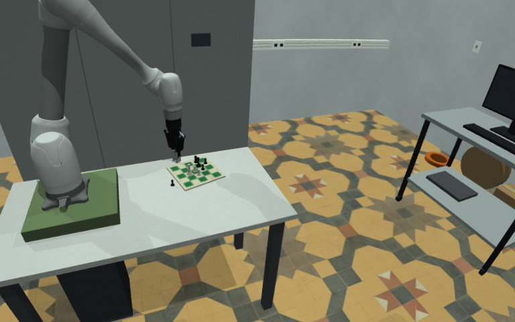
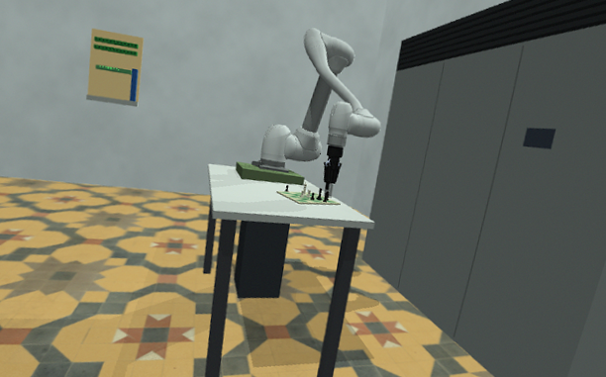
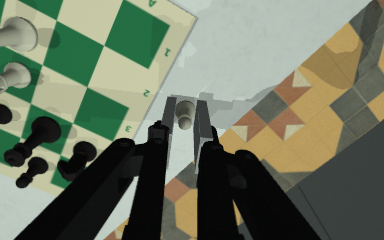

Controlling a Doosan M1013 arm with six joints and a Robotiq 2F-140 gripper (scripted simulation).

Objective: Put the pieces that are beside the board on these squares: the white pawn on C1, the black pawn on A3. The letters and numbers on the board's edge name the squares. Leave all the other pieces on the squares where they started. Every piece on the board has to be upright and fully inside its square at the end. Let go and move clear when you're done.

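The chessboard lies 70 mm ahead of my hand, 130 mm to the right of it and 40 mm below it.
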